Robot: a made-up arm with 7 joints.
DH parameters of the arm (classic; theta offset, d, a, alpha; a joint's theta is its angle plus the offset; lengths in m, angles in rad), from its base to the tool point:
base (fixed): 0.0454 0 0.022 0
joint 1: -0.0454 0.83 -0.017 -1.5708
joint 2: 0 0.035 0.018 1.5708
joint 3: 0 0.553 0.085 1.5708
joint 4: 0 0.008 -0.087 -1.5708
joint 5: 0 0.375 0.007 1.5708
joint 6: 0 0.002 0.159 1.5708
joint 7: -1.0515 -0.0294 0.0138 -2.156
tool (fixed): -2.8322 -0.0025 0 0
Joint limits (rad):
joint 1: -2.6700..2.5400
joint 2: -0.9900..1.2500
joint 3: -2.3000..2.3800
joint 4: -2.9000..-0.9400
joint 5: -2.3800..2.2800
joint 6: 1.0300..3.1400
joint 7: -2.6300..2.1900
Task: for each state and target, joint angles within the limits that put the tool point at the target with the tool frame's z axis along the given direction. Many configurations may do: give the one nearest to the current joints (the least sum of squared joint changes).
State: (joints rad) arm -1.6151 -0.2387 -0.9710 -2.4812 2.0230 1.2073 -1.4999
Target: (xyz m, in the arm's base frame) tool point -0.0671 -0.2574 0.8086 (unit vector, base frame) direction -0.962 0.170 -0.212
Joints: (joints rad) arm -1.2098 0.4037 -0.6919 -2.8795 2.2800 1.6384 -1.4764
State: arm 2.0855 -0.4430 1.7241 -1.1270 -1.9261 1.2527 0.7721
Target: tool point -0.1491 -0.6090 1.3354 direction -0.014 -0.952 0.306
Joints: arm 2.5400 -0.9096 1.2578 -1.8962 -1.5418 1.0300 0.7486
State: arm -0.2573 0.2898 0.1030 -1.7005 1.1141 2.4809 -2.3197
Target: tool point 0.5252 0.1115 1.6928 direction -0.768 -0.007 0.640
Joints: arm -0.0067 0.0583 0.3711 -1.1326 0.8389 2.2331 -2.2285
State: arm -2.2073 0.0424 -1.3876 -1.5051 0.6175 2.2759 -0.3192
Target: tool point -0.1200 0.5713 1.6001 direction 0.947 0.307 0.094
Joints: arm -1.7012 -0.4170 -1.9903 -1.1155 0.4913 3.0668 -0.0771
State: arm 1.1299 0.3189 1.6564 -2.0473 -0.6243 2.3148 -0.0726
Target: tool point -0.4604 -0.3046 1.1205 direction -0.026 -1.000 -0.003
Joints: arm 1.4506 -0.1211 2.0240 -2.3086 -1.2146 2.3764 -0.5473
